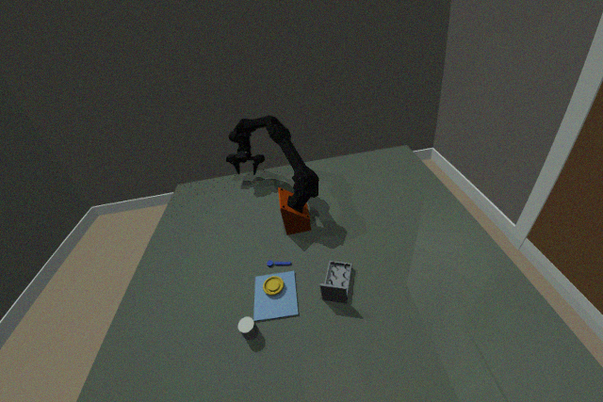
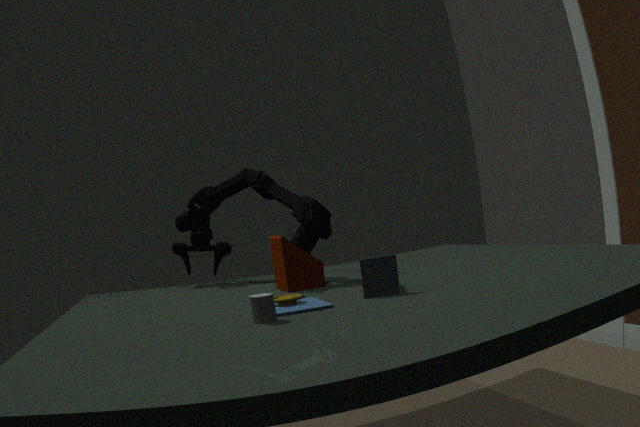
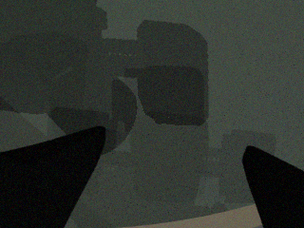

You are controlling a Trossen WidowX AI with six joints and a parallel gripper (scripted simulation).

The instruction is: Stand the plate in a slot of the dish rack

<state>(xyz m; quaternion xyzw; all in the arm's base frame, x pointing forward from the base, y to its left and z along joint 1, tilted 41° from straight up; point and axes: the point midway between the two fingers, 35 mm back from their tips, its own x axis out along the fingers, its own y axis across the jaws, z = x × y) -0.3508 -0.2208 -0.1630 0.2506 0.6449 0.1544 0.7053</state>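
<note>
My gripper tip is now 630 mm short of the yellow plate, 210 mm to the right of it and 20 mm above it. The rest, counted from my gripper tip: blue spoon 540 mm ahead, 210 mm to the left, 30 mm below; dish rack 620 mm ahead, 410 mm to the left, 10 mm below; light blue mat 650 mm ahead, 220 mm to the left, 30 mm below.
</note>
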